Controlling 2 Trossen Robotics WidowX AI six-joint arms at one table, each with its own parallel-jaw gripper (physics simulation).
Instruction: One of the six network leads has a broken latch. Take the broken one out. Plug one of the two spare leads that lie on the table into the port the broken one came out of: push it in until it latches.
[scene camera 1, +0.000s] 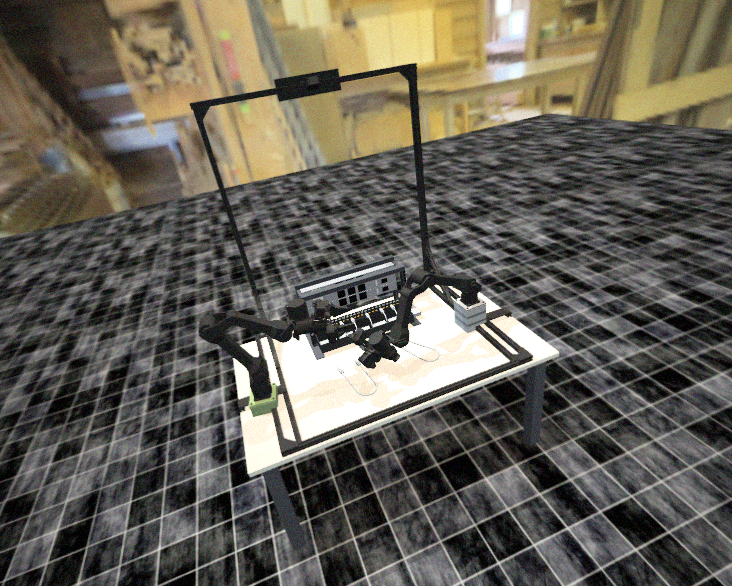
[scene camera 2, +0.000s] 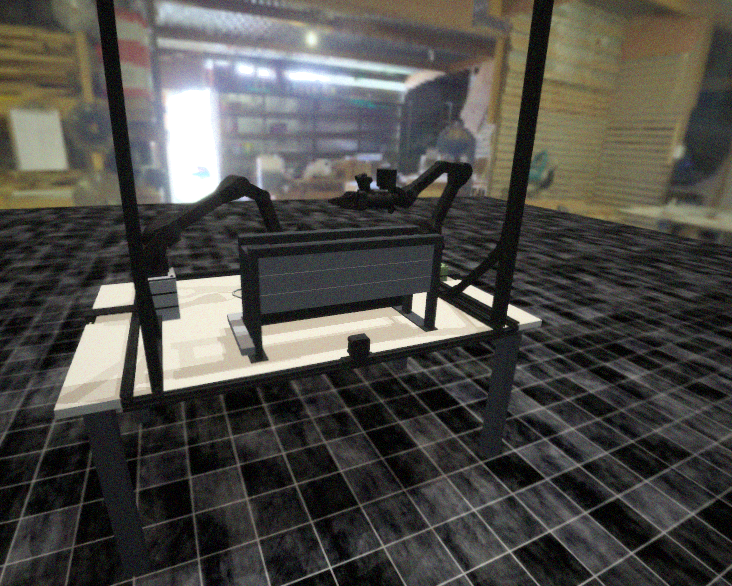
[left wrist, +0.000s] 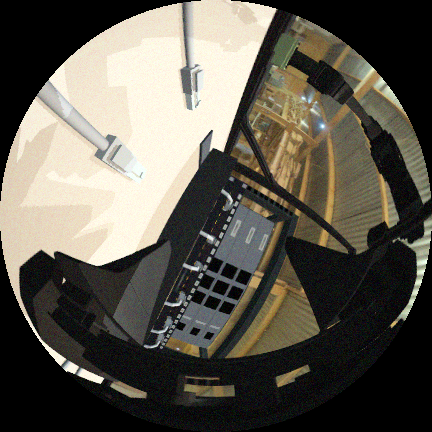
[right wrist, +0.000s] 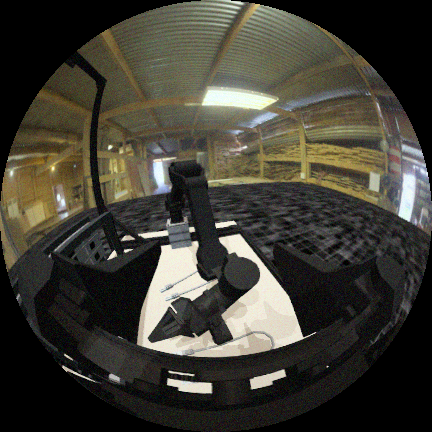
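Pixels of known places: left gripper, between the fingertips: (left wrist: 229, 244) (right wrist: 155, 338); right gripper, between the fingertips: (scene camera 1: 352, 316) (scene camera 2: 330, 201) (right wrist: 218, 248); left arm's base, origin of its link: (scene camera 1: 469, 301) (scene camera 2: 154, 273) (right wrist: 176, 220); right arm's base, origin of its link: (scene camera 1: 262, 393) (left wrist: 291, 56).
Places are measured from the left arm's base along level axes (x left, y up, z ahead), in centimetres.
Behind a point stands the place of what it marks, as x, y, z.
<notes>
Two spare leads, one (scene camera 1: 366, 394) {16.3, -11.5, 58.0} near the middle and one (scene camera 1: 427, 360) {11.7, -11.6, 28.9} further right, lie curved on the table. In the left wrist view two lead ends with clear plugs (left wrist: 120, 156) {-2.1, -10.9, 53.7} (left wrist: 192, 82) {-2.0, -11.3, 61.3} lie on it. The rack (scene camera 1: 373, 288) {-31.4, 2.9, 31.7} (scene camera 2: 347, 278) {-36.9, 5.0, 40.6} (left wrist: 192, 212) holds six leads in a row; a lead (left wrist: 191, 266) {-16.9, -4.5, 47.7} near the middle is one. Which latch is broken cannot be told. My left gripper (left wrist: 229, 244) {-6.6, -3.3, 52.7} (right wrist: 155, 338) {-6.6, -3.3, 52.7} is open and empty, in front of the rack and above the table by the spare leads. My right gripper (scene camera 2: 332, 200) {6.1, 17.0, 54.9} is open and empty, raised above the table's left part in scene camera 1.
A tall black frame (scene camera 1: 418, 171) {-40.6, 48.7, -1.8} stands over the table (scene camera 1: 317, 421) {18.7, -12.2, 78.5}. The left arm's grey base block (scene camera 1: 470, 314) {5.0, -2.9, 3.3} is at the right, the right arm's green base (scene camera 1: 263, 402) {4.7, -6.7, 94.1} at the left. A small black box (scene camera 2: 358, 345) {-45.8, -8.3, 39.5} is on the table's edge behind the rack.
</notes>
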